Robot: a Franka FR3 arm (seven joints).
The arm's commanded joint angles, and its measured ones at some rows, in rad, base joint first. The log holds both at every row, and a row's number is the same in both.
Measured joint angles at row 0:
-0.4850, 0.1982, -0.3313, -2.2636, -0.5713, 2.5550, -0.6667
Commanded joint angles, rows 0 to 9:
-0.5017, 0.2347, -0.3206, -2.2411, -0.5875, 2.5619, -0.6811
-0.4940, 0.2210, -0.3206, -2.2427, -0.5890, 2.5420, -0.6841
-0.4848, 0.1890, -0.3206, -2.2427, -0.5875, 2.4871, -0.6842
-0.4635, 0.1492, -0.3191, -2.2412, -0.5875, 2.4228, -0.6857
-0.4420, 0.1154, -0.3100, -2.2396, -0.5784, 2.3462, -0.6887
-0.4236, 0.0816, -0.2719, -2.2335, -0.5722, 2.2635, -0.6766
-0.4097, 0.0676, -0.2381, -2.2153, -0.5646, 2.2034, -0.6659
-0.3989, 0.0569, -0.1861, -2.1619, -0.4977, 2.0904, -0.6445
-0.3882, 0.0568, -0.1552, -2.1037, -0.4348, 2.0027, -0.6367
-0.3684, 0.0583, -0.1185, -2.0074, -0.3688, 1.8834, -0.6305
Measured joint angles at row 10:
-0.4027, 0.0641, -0.1793, -2.1583, -0.4836, 2.0940, -0.6487
